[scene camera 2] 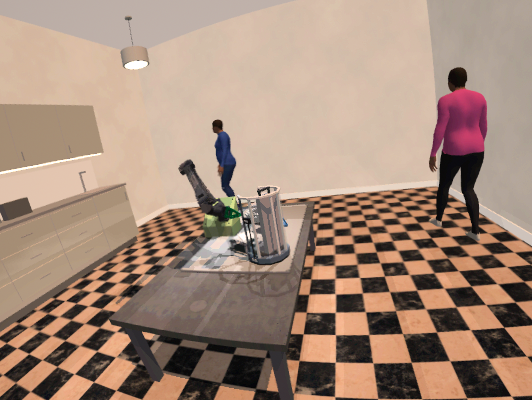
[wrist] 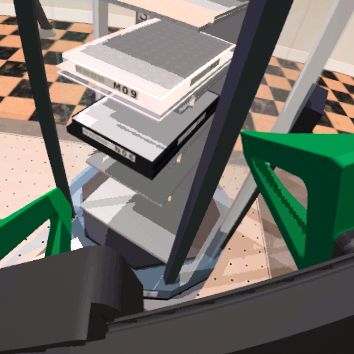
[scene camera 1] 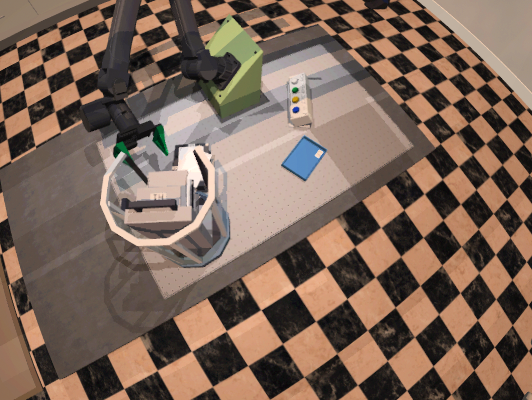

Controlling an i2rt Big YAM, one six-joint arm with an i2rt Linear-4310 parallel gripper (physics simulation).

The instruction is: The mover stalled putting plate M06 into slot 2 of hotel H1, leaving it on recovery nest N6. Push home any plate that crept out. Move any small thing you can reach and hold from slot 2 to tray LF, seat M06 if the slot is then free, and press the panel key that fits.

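Note:
My gripper is open and empty, just outside the open side of the round hotel. In the wrist view, white plate M09 lies in the hotel above a black-edged plate whose label looks like N06. Lower shelves show below them. A white plate rests on a dark holder beside the hotel; its label is unreadable. The blue tray and the key panel with pale, green, yellow and blue keys stand beyond. No small loose thing can be made out in the hotel.
Dark upright posts of the hotel stand between the fingers and beside the plates. A handle bar tops the hotel. The green arm mount stands behind the panel's left side. Two people stand beyond the table.

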